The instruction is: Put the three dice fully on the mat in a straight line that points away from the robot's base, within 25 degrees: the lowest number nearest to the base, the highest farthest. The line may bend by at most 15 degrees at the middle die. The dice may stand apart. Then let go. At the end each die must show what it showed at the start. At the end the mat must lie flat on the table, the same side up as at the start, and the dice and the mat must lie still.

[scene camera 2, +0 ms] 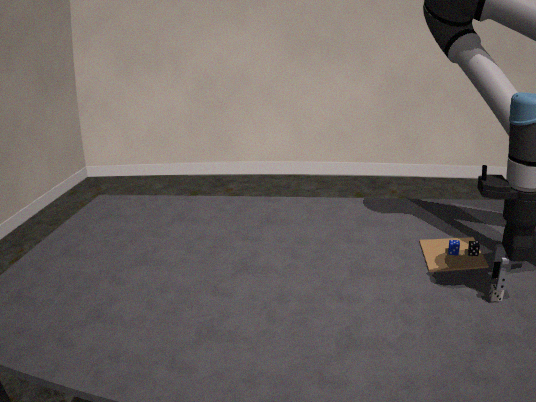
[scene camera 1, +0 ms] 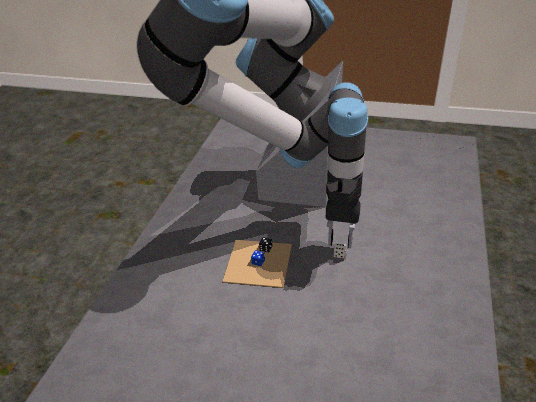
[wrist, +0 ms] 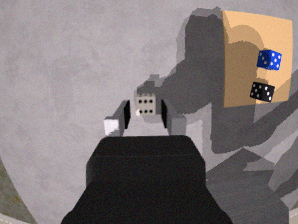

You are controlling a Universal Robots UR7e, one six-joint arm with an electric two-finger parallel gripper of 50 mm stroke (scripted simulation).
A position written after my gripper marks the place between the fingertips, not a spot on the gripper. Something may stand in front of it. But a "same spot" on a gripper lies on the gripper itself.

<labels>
my gripper: scene camera 2; scene camera 1; wrist 145,108
same spot on my gripper: [scene camera 1: 349,212] = [scene camera 2: 510,240]
</labels>
